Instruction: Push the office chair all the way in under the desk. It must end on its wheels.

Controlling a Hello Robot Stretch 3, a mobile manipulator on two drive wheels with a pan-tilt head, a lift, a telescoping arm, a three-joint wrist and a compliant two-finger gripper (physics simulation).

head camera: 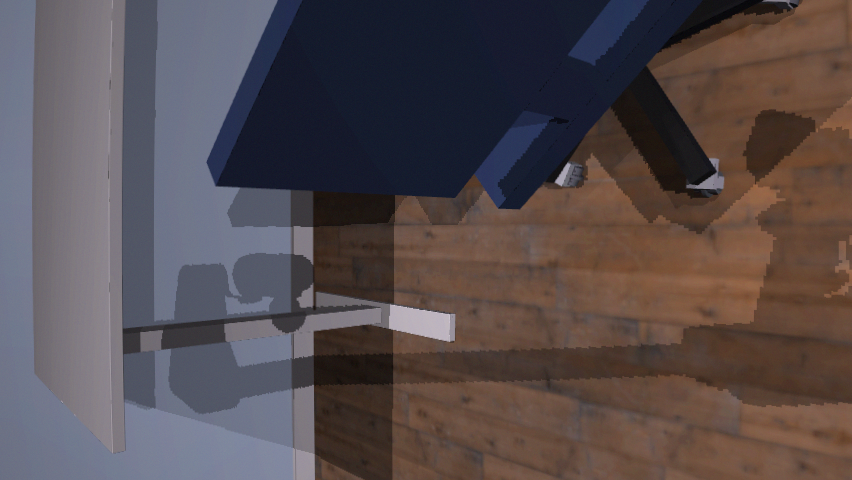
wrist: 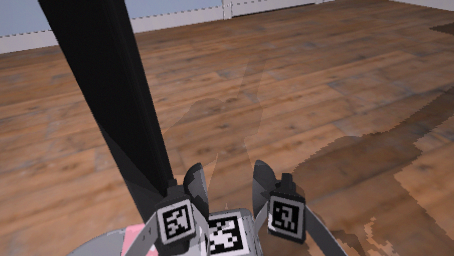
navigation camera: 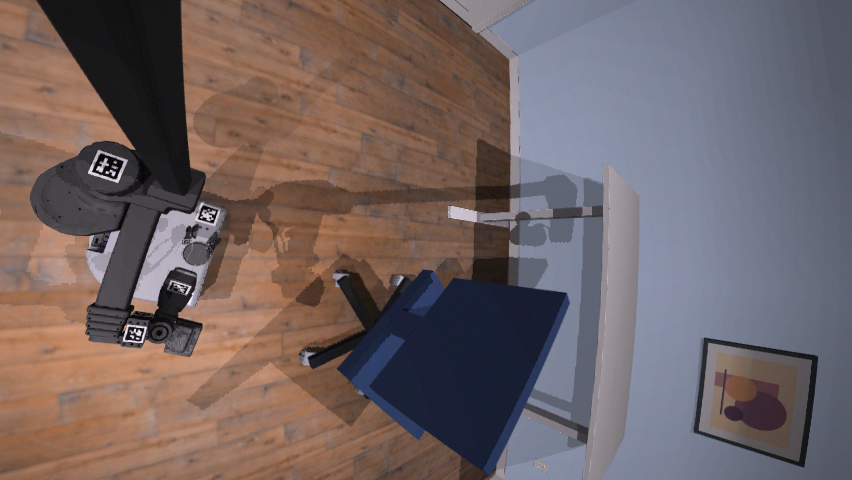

My gripper point(navigation camera: 206, 228) is 0.92 m from the lens. A dark blue chair seat point(navigation camera: 461, 362) is 0.73 m from the lens.
